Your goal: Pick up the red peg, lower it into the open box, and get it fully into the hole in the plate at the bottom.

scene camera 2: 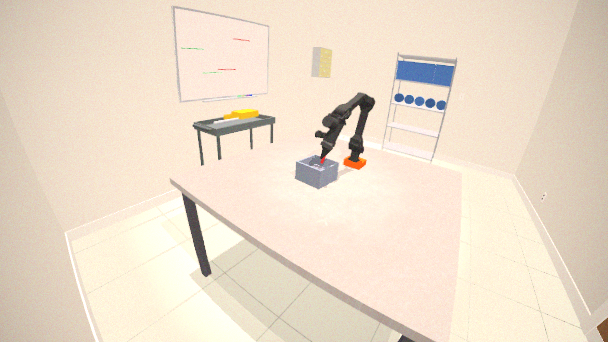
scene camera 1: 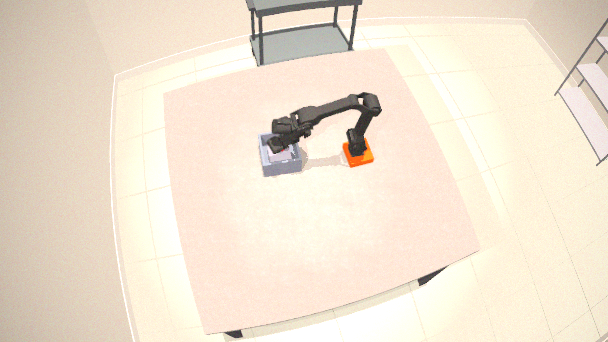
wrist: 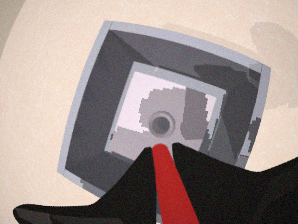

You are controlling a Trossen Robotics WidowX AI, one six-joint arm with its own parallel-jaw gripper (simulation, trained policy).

Labels:
grey box: scene camera 2; scene camera 1; wrist 240,83
same spot on grey box: (scene camera 1: 293,165) = (scene camera 2: 335,170)

